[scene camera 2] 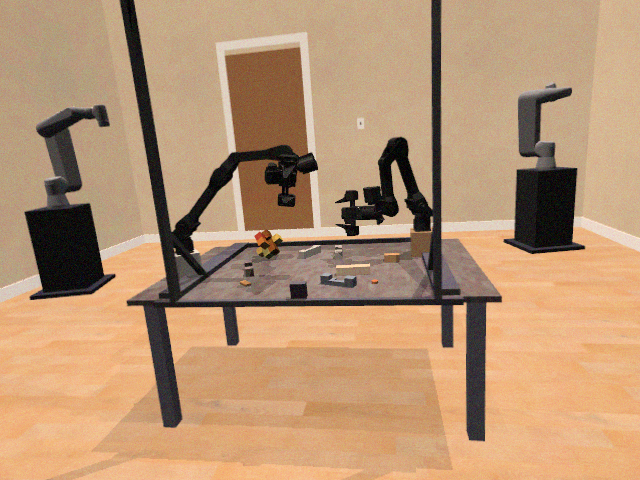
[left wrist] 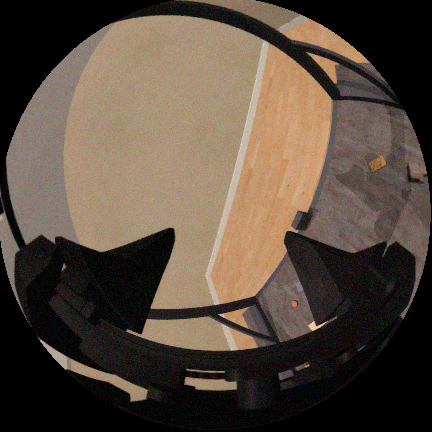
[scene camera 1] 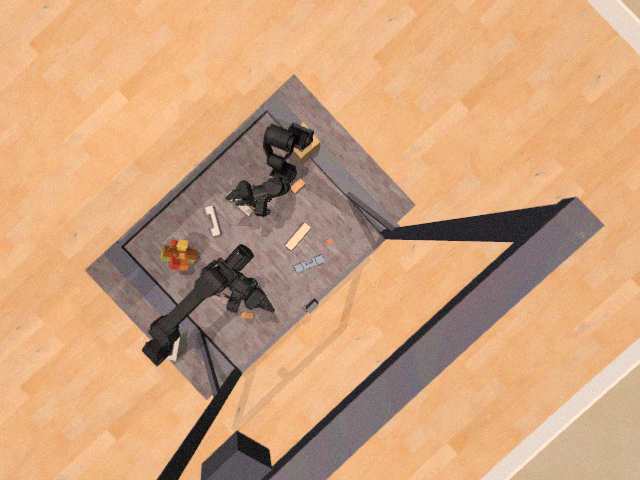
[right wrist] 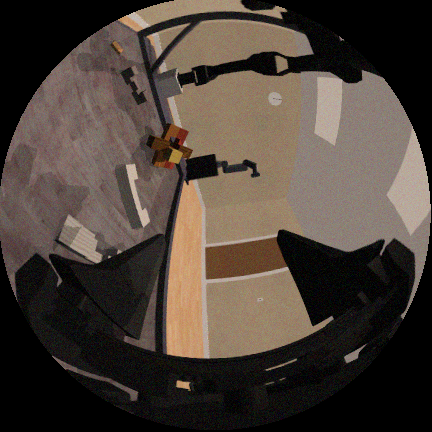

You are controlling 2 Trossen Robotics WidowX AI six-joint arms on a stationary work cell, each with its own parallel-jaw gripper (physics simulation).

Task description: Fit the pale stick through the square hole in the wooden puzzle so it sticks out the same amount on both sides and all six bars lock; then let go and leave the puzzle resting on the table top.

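Places are measured from the left arm's base along level axes (x ahead, y left, z up), in centimetres.
Where they show: left gripper, fingertip midpoint: (scene camera 2: 284, 191) (left wrist: 232, 235) (scene camera 1: 271, 307); right gripper, fingertip midpoint: (scene camera 2: 335, 213) (scene camera 1: 230, 201) (right wrist: 222, 238); left arm's base at its link origin: (right wrist: 179, 79); right arm's base at its link origin: (scene camera 2: 422, 229) (scene camera 1: 302, 140).
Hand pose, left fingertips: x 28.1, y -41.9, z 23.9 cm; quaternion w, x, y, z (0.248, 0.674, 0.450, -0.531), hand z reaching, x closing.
Observation:
Things, the pixels of their top centre, and the offset from my left fingertips.
- pale stick at its top centre: (scene camera 2: 353, 265) (scene camera 1: 298, 236) dx +23.7, dy -2.1, dz -30.2 cm
- white notched bar at its top centre: (right wrist: 137, 194) (scene camera 1: 212, 220) (scene camera 2: 309, 248) dx +24.1, dy +34.2, dz -30.2 cm
- blue-grey notched bar at its top centre: (scene camera 2: 338, 275) (scene camera 1: 309, 263) dx +13.3, dy -8.8, dz -30.2 cm
- orange disc at its top centre: (scene camera 2: 374, 280) (scene camera 1: 329, 241) dx +23.9, dy -15.4, dz -32.5 cm
- dark block at its top centre: (left wrist: 296, 220) (scene camera 2: 297, 282) (scene camera 1: 312, 307) dx -3.8, dy -12.9, dz -27.6 cm
The wooden puzzle (scene camera 1: 179, 254) (scene camera 2: 267, 244) (right wrist: 170, 147), a cluster of red, orange, yellow and brown bars, stands tilted on the table. A dark opening shows among its bars in the right wrist view. The pale stick (scene camera 1: 298, 236) (scene camera 2: 353, 269) lies flat on the table, well apart from the puzzle; part of it shows behind a finger in the left wrist view. My left gripper (scene camera 1: 268, 308) (scene camera 2: 284, 187) (left wrist: 232, 235) is open and empty, high above the table's near side. My right gripper (scene camera 2: 339, 212) (right wrist: 222, 238) is open and empty, above the table's far side.
A white notched bar (scene camera 1: 212, 221) (scene camera 2: 309, 251) lies between puzzle and right gripper. A blue-grey notched bar (scene camera 1: 309, 263) (scene camera 2: 338, 280) and an orange disc (scene camera 1: 329, 241) (scene camera 2: 374, 281) lie near the stick. Orange blocks (scene camera 1: 298, 186) (scene camera 1: 247, 315) and a dark block (scene camera 2: 298, 289) also stand around.

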